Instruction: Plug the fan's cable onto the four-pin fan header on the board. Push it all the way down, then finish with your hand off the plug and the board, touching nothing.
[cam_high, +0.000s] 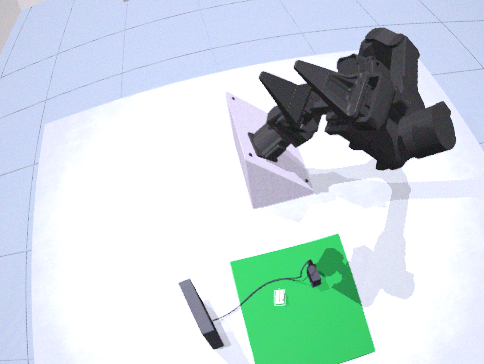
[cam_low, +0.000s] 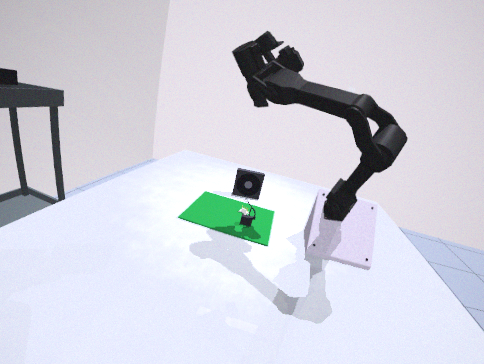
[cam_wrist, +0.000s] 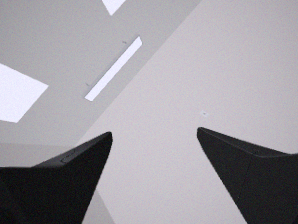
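The dark fan plug lies 10 mm ahead of my gripper tip, 50 mm to the left of it and 540 mm below it. The rest, counted from my gripper tip: green board: 70 mm ahead, 10 mm to the left, 570 mm below; then white four-pin header: 30 mm ahead, 30 mm to the right, 560 mm below; then dark fan: 40 mm ahead, 180 mm to the right, 500 mm below.
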